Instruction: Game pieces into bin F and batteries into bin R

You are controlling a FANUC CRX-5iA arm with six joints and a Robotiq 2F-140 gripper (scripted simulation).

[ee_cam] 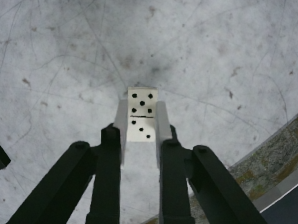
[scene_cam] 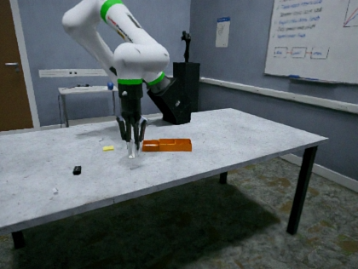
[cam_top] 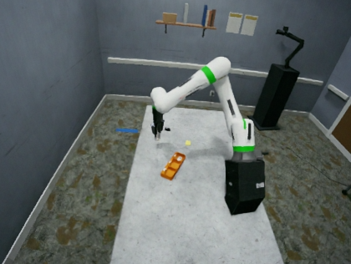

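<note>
My hand is 19 cm to the left of the black battery, 13 cm past it and 8 cm above it. Round my hand: orange bin block (25 cm to the left, 10 cm behind, 7 cm below); then white domino (3 cm below); then yellow flat piece (26 cm behind, 9 cm below).
</note>
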